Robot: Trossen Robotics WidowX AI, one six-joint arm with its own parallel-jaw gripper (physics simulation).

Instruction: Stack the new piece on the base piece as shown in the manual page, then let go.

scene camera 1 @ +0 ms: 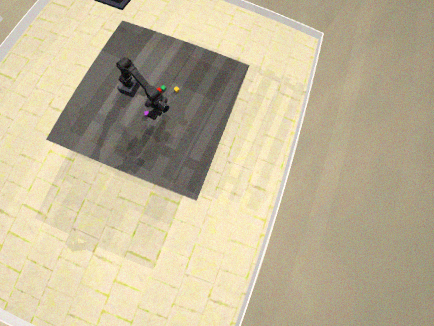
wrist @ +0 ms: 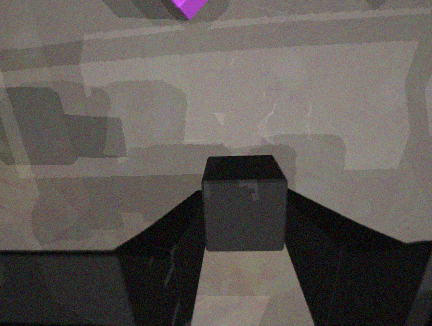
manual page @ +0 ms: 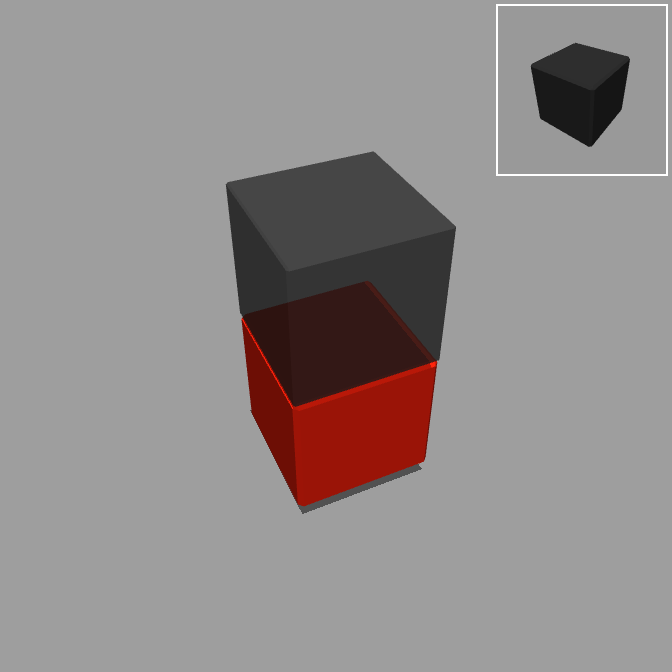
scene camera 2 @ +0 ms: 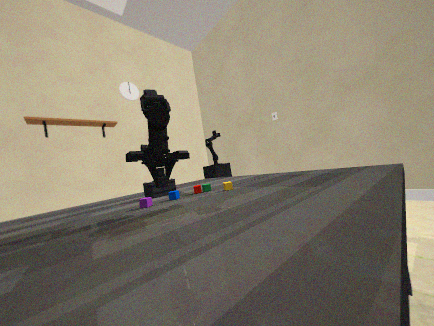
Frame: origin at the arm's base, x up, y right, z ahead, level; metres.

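Where they show: gripper, between the fingertips: (scene camera 1: 159, 113) (wrist: 241, 198) (scene camera 2: 161, 183); arm's base, origin of its link: (scene camera 1: 128, 84).
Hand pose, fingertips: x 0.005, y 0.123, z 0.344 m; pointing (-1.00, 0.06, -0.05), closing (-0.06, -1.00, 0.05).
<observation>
Things, the pixels of their centre, and the offset from my fingertips. Level surfaces: height alone.
- black cube, middle of its body: (wrist: 242, 199) (scene camera 2: 161, 182) dx +0.002, dy +0.000, dz +0.000 m
- purple cube, middle of its body: (scene camera 2: 145, 202) (scene camera 1: 146, 113) dx -0.064, dy +0.025, dz -0.112 m
- blue cube, middle of its body: (scene camera 2: 174, 195) dx -0.064, dy -0.088, dz -0.119 m
- red cube, middle of its body: (scene camera 2: 197, 189) (scene camera 1: 159, 90) dx -0.064, dy -0.203, dz -0.121 m
- green cube, middle of its body: (scene camera 2: 206, 187) (scene camera 1: 163, 88) dx -0.064, dy -0.239, dz -0.100 m
- yellow cube, middle of its body: (scene camera 2: 227, 186) (scene camera 1: 176, 89) dx -0.064, dy -0.275, dz +0.004 m
- dark table top, height of its surface: dx -0.079 m
My gripper (scene camera 2: 160, 176) (wrist: 241, 198) is shut on a black cube (wrist: 245, 215), which sits level between the two fingertips, raised above the dark table top. A purple cube (scene camera 1: 146, 113) (scene camera 2: 145, 202) (wrist: 189, 7) rests on the table, partly cut off at the wrist view's top edge. A blue cube (scene camera 2: 174, 195) stands to the right of the purple one in scene camera 2; the arm hides it in scene camera 1. A red cube (scene camera 1: 159, 90) (scene camera 2: 198, 189) and a green cube (scene camera 1: 163, 88) (scene camera 2: 206, 188) stand close together. A yellow cube (scene camera 1: 176, 89) (scene camera 2: 228, 186) stands apart.
The dark table top (scene camera 1: 210, 145) (scene camera 2: 300, 225) carries the arm's base (scene camera 1: 128, 88) and the cubes. A second arm (scene camera 2: 217, 170) stands in the background. A wooden shelf (scene camera 2: 70, 121) and a clock (scene camera 2: 129, 91) are on the wall.
</observation>
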